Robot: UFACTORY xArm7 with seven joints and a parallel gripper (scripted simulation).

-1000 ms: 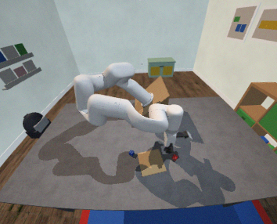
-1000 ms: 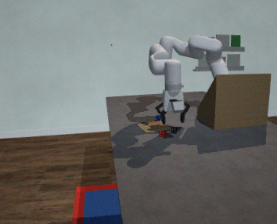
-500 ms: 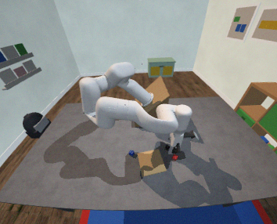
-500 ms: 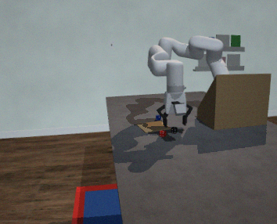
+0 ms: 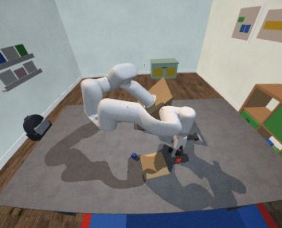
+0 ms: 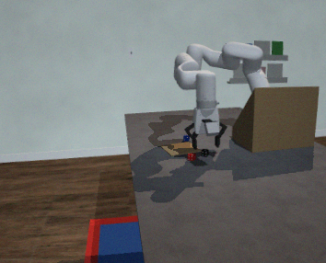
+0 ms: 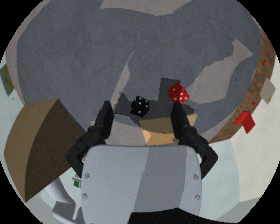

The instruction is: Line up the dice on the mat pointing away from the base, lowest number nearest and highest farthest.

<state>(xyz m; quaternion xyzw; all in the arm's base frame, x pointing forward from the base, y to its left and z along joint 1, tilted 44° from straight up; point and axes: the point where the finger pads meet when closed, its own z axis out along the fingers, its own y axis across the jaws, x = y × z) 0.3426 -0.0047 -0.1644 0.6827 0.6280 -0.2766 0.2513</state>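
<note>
My hand is 10 mm past the black die, 30 mm to the left of it and 40 mm above it. Also, from my hand: tan mat 70 mm ahead, 140 mm to the right, 50 mm below; then red die 60 mm ahead, 40 mm below; then blue die 260 mm to the right, 40 mm below.
</note>
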